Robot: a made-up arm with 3 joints.
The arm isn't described. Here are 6 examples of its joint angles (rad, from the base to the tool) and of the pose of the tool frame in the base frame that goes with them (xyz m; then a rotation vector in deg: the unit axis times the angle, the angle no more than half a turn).
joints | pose
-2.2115 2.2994 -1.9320 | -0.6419 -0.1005 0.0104 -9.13 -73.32 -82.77
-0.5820 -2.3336 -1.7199 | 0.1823 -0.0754 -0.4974 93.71 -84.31 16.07
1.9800 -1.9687 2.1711 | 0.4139 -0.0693 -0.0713 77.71 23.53 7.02
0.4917 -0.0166 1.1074 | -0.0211 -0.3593 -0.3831 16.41 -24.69 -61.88
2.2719 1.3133 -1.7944 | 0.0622 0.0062 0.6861 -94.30 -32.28 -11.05
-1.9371 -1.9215 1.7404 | -0.3413 -0.0098 0.5149 9.33 -99.92 103.59
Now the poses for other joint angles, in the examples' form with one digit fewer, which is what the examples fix.
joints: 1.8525 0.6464 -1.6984
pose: 0.255 0.015 0.603 -93.6 -48.1 35.0
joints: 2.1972 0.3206 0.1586
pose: 0.117 -0.479 0.265 -0.4 -125.7 -25.3
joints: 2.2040 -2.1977 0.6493
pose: 0.656 0.217 0.430 72.4 -36.3 97.5
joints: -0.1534 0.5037 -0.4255
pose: 0.287 -0.376 -0.169 -26.6 14.6 26.0
